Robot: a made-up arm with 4 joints.
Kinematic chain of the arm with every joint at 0, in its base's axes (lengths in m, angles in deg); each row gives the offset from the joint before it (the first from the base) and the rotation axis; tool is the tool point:
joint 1: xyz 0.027 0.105 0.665 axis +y
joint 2: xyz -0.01 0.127 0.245 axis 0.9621 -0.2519 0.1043
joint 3: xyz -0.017 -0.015 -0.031 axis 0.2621 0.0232 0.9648
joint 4: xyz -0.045 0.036 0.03 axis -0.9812 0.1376 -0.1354
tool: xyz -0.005 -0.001 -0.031
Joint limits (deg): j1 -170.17..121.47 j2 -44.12..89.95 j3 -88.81..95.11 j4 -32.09..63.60
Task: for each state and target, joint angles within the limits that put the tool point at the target. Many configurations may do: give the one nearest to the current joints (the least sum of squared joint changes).
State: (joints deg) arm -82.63 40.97 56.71 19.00
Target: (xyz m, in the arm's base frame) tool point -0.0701 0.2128 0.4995
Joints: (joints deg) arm -130.31 40.11 62.24 18.70
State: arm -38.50 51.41 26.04 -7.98
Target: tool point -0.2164 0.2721 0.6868
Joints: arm -66.23 59.84 6.65 -20.41
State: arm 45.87 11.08 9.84 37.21
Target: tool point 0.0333 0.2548 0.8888
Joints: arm 20.00 -0.10 -14.62 17.64
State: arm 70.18 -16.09 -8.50 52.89
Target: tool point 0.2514 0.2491 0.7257
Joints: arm 92.98 -10.77 -24.72 49.39
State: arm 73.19 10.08 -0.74 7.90
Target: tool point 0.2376 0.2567 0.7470
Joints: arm 87.81 10.34 -4.68 6.80
